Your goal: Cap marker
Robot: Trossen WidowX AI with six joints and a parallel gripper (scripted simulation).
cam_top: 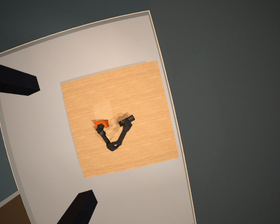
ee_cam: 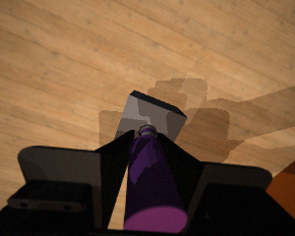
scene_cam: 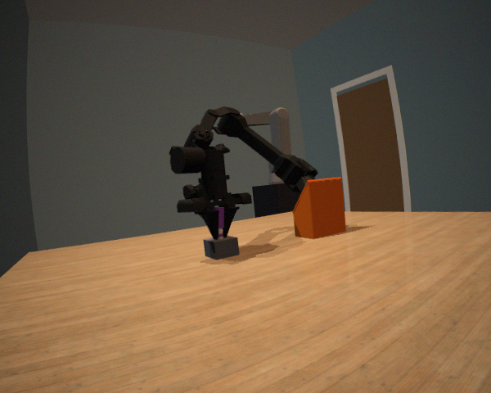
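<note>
Now: gripper tip 5 cm below the purple cap. Also, from my gripper tip: dark grey holder block 2 cm below.
</note>
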